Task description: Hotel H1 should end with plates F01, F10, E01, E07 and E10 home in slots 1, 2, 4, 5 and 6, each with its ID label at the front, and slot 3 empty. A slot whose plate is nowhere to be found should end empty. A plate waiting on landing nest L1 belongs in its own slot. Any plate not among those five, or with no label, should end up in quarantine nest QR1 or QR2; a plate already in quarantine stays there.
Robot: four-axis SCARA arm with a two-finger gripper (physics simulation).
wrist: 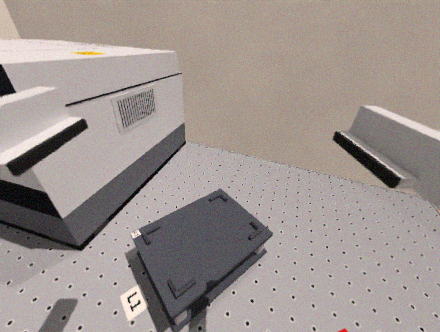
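Landing nest L1 [202, 247] is a dark grey raised stand with corner brackets, low in the middle of the wrist view. Its top is bare, with no plate on it. The L1 label [133, 302] lies on the table beside it. My gripper [215, 115] is wide open and empty, one finger at the left edge and one at the right. The nest shows below and between the fingers, well apart from them. Hotel H1 and the plates do not show in this view.
A large white and grey instrument [125, 150] with a side vent stands left of the nest. A perforated table top [310, 240] runs back to a plain beige wall [280, 75]. A small red piece [342, 330] shows at the bottom edge.
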